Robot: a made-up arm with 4 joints. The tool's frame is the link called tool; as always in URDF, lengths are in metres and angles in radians.
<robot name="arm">
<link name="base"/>
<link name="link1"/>
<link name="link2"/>
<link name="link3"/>
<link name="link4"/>
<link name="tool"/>
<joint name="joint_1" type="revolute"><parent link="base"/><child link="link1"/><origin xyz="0 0 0.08" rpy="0 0 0"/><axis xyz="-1 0 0"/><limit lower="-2.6" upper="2.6"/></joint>
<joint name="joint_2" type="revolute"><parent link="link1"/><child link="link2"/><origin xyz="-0.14 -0.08 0.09" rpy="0 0 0"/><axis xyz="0 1 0"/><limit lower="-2.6" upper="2.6"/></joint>
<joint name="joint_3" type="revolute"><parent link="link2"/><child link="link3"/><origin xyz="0.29 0.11 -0.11" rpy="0 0 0"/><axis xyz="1 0 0"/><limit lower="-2.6" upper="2.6"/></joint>
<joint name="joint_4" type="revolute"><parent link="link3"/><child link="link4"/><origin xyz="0.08 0.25 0.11" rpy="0 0 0"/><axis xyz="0 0 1"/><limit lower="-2.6" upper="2.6"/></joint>
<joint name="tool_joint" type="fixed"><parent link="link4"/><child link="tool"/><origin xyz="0.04 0.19 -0.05" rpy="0 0 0"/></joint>
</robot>
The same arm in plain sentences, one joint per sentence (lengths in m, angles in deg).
The arm has four revolute joints in a row. What follows holds with every joint at zero, and every direction is one of the base frame's. The first joint sits 0.08 m along +z from the base frame's origin and turns about -x, from -148.97 to 148.97 deg. The second joint sits 0.14 m along -x and 0.08 m along -y and 0.09 m along +z from the first joint and turns about +y, from -148.97 to 148.97 deg. The third joint sits 0.29 m along +x and 0.11 m along +y and 0.11 m along -z from the second joint and turns about +x, from -148.97 to 148.97 deg. The fourth joint sits 0.08 m along +x and 0.25 m along +y and 0.11 m along +z from the third joint and turns about +z, from -148.97 to 148.97 deg. The tool frame, which is the frame that the pose is given for, sits 0.04 m along +x and 0.19 m along +y and 0.05 m along -z from the fourth joint; its axes are parallel to the base frame's.
